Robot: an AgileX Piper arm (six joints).
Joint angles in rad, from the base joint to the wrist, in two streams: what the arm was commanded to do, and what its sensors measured. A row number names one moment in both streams.
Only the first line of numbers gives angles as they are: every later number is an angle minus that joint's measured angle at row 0.
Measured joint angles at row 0:
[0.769 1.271 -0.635 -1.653 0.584 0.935]
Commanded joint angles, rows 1 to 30:
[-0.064 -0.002 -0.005 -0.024 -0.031 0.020]
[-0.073 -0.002 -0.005 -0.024 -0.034 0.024]
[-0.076 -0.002 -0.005 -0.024 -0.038 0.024]
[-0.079 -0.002 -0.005 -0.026 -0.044 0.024]
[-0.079 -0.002 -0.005 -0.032 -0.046 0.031]
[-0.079 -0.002 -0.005 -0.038 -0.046 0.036]
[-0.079 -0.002 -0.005 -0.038 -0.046 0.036]
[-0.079 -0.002 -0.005 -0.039 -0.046 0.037]
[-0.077 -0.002 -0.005 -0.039 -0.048 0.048]
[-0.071 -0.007 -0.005 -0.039 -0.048 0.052]
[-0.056 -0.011 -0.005 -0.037 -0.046 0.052]
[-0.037 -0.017 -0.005 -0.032 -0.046 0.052]
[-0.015 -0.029 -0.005 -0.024 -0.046 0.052]
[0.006 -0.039 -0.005 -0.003 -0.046 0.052]
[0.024 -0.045 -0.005 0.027 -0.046 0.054]
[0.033 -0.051 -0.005 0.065 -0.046 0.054]
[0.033 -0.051 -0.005 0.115 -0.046 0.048]
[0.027 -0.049 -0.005 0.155 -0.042 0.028]
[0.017 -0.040 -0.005 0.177 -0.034 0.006]
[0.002 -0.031 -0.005 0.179 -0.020 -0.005]
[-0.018 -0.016 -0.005 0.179 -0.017 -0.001]
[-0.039 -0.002 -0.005 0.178 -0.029 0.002]
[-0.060 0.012 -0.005 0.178 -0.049 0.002]
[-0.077 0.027 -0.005 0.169 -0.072 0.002]
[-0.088 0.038 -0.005 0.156 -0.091 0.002]
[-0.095 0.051 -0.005 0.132 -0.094 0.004]
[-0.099 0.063 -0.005 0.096 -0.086 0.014]
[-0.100 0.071 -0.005 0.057 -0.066 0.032]
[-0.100 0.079 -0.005 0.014 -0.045 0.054]
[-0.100 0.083 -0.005 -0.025 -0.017 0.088]
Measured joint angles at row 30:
[-0.088 0.060 0.000 0.113 -0.075 0.016]
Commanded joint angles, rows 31 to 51:
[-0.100 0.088 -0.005 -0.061 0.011 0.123]
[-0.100 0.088 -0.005 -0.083 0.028 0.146]
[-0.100 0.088 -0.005 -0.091 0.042 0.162]
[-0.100 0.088 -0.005 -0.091 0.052 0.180]
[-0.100 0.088 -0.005 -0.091 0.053 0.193]
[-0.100 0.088 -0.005 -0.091 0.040 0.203]
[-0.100 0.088 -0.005 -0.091 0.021 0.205]
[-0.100 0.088 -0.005 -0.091 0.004 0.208]
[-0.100 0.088 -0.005 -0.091 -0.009 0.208]
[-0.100 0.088 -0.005 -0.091 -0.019 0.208]
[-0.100 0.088 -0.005 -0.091 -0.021 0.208]
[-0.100 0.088 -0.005 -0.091 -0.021 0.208]
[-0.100 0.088 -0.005 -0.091 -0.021 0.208]
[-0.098 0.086 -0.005 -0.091 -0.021 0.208]
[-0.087 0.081 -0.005 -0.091 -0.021 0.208]
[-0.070 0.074 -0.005 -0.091 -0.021 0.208]
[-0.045 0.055 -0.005 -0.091 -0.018 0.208]
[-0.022 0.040 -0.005 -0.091 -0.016 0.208]
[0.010 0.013 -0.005 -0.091 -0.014 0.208]
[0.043 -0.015 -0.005 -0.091 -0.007 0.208]
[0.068 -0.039 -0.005 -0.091 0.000 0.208]
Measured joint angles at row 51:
[-0.025 0.050 -0.001 -0.087 -0.012 0.202]
